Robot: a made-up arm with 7 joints.
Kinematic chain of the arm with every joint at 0, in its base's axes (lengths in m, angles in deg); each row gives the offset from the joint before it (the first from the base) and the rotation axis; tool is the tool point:
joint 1: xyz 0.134 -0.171 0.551 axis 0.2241 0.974 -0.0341
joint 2: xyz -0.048 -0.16 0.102 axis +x
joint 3: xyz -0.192 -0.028 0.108 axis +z
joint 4: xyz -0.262 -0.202 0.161 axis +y
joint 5: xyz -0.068 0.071 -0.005 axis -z
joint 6: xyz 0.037 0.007 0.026 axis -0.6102 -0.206 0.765
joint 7: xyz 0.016 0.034 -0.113 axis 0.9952 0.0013 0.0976
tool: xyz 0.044 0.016 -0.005
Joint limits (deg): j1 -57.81..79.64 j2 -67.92..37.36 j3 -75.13..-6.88 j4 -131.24..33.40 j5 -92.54..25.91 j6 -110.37..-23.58 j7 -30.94..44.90
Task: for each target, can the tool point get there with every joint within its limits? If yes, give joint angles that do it. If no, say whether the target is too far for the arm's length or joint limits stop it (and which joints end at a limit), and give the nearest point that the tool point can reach.
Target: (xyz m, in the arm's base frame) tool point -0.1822 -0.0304 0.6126
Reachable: yes | joints -5.33 -59.31 -68.88 -91.20 -45.40 -83.40 26.87
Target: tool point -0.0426 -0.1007 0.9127
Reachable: yes | joints 41.40 -38.39 -58.11 -36.88 -45.56 -66.71 24.34
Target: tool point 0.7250 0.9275 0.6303
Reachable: no: too far | nearest point 0.2861 0.0265 0.9680 | short by 1.058 m
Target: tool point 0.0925 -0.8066 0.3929
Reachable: no: joint limits stop it (at a limit: joint 1, joint 2, joint 3, joint 5, joint 6) | nearest point -0.2847 -0.5986 0.3736 | short by 0.431 m
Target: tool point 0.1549 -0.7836 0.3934
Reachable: no: joint limits stop it (at a limit: joint 1, joint 2, joint 3, joint 5, joint 6) | nearest point -0.2827 -0.5950 0.3697 | short by 0.477 m
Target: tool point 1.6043 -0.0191 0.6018
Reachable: no: too far | nearest point 0.5643 -0.3042 0.9810 | short by 1.143 m
